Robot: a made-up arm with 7 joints. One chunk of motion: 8 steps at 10 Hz.
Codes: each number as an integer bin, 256 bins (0 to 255) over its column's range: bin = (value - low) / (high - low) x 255, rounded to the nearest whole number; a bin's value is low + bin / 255 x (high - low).
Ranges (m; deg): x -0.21..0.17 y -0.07..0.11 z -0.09..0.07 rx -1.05..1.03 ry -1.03..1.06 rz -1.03..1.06
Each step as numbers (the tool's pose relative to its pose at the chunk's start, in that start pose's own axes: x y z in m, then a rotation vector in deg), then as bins.
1 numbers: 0.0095 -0.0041 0.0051 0.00 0.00 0.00
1 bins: 147 93 152 129 126 126
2 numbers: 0.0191 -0.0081 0.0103 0.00 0.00 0.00
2 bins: 154 88 160 129 126 126
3 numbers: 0.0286 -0.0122 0.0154 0.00 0.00 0.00
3 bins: 160 82 168 129 126 126
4 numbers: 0.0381 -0.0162 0.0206 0.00 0.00 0.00
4 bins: 166 76 176 129 126 126
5 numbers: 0.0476 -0.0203 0.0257 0.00 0.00 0.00
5 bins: 173 70 184 129 126 126
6 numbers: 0.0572 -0.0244 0.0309 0.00 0.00 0.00
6 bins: 179 65 193 129 126 126
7 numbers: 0.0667 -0.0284 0.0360 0.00 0.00 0.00
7 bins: 186 59 201 129 126 126
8 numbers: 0.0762 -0.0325 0.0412 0.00 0.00 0.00
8 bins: 192 53 209 129 126 126
